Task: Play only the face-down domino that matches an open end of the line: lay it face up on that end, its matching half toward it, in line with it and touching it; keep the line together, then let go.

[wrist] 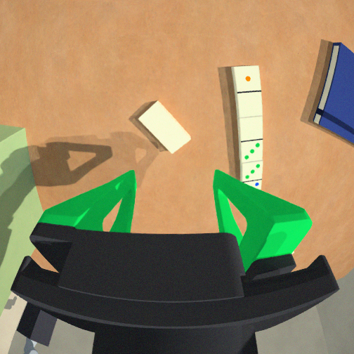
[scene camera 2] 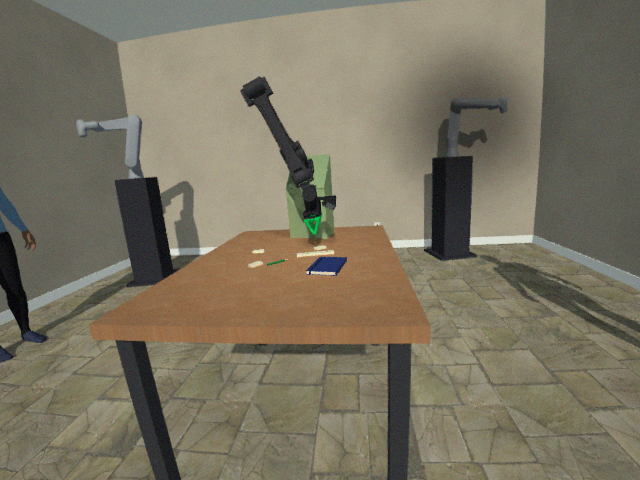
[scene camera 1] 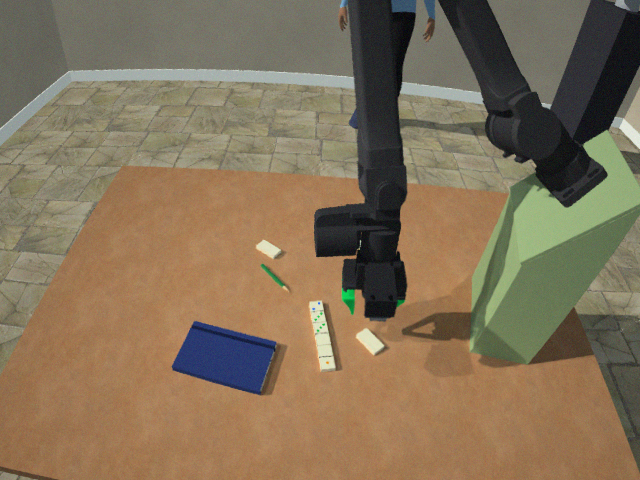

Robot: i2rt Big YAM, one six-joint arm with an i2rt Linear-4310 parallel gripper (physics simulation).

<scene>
The pictures show: the gripper and a blue notebook.
The gripper also shows in the wrist view.
</scene>
